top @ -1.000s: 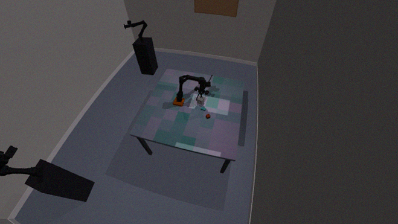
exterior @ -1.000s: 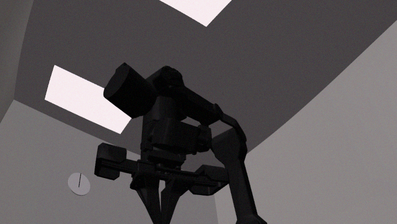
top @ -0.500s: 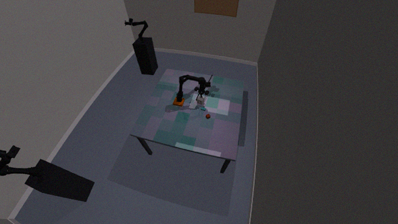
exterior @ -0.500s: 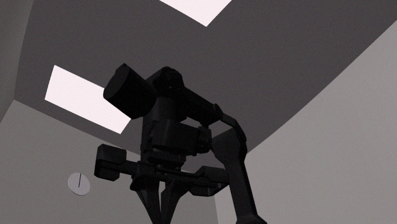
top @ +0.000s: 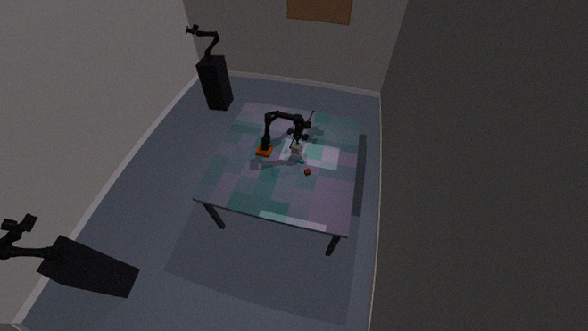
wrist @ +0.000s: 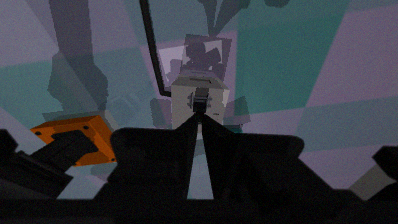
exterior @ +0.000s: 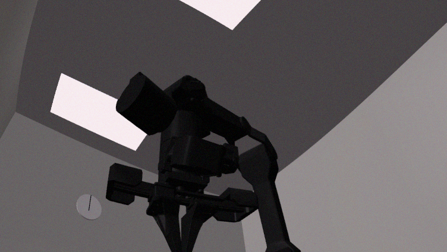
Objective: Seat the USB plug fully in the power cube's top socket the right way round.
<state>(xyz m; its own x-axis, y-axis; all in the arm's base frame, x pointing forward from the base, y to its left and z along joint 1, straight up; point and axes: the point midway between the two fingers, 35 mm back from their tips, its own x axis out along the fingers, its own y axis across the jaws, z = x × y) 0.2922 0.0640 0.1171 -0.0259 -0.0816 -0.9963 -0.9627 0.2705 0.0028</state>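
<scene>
The dark USB plug is 20 mm below my gripper tip. From my gripper tip the other things lie so: red block 240 mm to the right, 130 mm ahead, 100 mm below; then teal block 130 mm to the right, 100 mm below, 50 mm ahead.
</scene>
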